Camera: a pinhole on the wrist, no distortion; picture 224 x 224 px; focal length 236.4 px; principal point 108.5 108.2 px. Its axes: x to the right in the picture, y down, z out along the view. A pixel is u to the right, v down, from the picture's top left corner.
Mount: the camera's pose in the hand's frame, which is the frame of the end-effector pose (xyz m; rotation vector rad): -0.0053 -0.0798 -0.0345 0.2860 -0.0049 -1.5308
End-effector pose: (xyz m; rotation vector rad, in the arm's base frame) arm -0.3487 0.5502 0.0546 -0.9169 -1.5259 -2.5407
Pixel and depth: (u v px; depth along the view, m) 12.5 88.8 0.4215
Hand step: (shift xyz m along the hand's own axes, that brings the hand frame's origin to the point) -0.1237 0.0120 0.3965
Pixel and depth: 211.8 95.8 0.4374
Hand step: -0.0982 -0.3471 0.3506
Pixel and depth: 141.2 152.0 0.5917
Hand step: -0.0010 -0.2657 0.5437
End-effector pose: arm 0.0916 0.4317 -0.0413 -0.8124 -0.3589 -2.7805
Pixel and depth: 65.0 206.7 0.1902
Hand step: 0.0364 -0.0787 0.1703
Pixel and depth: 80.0 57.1 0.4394
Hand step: -0.1807 -0.1083 0.3818
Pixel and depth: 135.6 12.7 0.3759
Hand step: -0.2206 -0.1921 0.2930
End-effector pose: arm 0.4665 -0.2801 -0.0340 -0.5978 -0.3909 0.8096
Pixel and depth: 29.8 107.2 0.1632
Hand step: -0.0381 -0.0558 0.1326
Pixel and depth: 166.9 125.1 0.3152
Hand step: -0.0366 -0.2130 0.2608
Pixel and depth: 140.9 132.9 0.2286
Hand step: -0.0218 -0.1516 0.1855
